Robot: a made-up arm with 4 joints. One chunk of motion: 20 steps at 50 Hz.
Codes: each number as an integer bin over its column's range. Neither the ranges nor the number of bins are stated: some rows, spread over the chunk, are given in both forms.
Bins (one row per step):
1: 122 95 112 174 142 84
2: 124 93 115 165 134 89
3: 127 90 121 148 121 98
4: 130 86 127 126 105 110
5: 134 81 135 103 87 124
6: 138 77 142 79 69 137
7: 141 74 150 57 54 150
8: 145 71 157 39 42 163
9: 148 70 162 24 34 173
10: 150 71 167 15 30 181
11: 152 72 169 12 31 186
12: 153 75 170 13 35 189
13: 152 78 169 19 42 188
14: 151 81 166 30 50 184
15: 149 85 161 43 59 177
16: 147 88 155 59 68 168
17: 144 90 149 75 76 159
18: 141 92 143 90 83 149
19: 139 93 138 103 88 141
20: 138 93 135 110 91 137
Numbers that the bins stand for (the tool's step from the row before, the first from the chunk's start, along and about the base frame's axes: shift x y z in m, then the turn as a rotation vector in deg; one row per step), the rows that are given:
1: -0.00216 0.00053 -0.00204 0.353 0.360 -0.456
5: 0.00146 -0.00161 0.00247 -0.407 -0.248 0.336
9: 0.00569 -0.00329 0.00776 -1.253 -0.834 1.306
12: 0.00720 -0.00253 0.00933 -1.371 -0.823 1.623
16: 0.00539 -0.00054 0.00639 -0.878 -0.458 1.207
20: 0.00267 0.00022 0.00247 -0.332 -0.204 0.593
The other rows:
2: -0.00156 0.00022 -0.00145 0.256 0.272 -0.357
3: -0.00065 -0.00024 -0.00027 0.074 0.128 -0.179
4: 0.00025 -0.00085 0.00090 -0.161 -0.049 0.058
6: 0.00267 -0.00222 0.00384 -0.664 -0.447 0.593
7: 0.00358 -0.00268 0.00541 -0.900 -0.613 0.851
8: 0.00478 -0.00314 0.00678 -1.092 -0.746 1.108
10: 0.00629 -0.00314 0.00875 -1.349 -0.878 1.465
11: 0.00690 -0.00299 0.00914 -1.382 -0.867 1.564
13: 0.00690 -0.00207 0.00914 -1.307 -0.746 1.603
14: 0.00660 -0.00161 0.00855 -1.189 -0.657 1.524
15: 0.00599 -0.00100 0.00757 -1.050 -0.558 1.385
17: 0.00448 -0.00024 0.00522 -0.707 -0.370 1.029
18: 0.00358 0.00007 0.00404 -0.546 -0.292 0.831
19: 0.00297 0.00022 0.00306 -0.407 -0.237 0.672

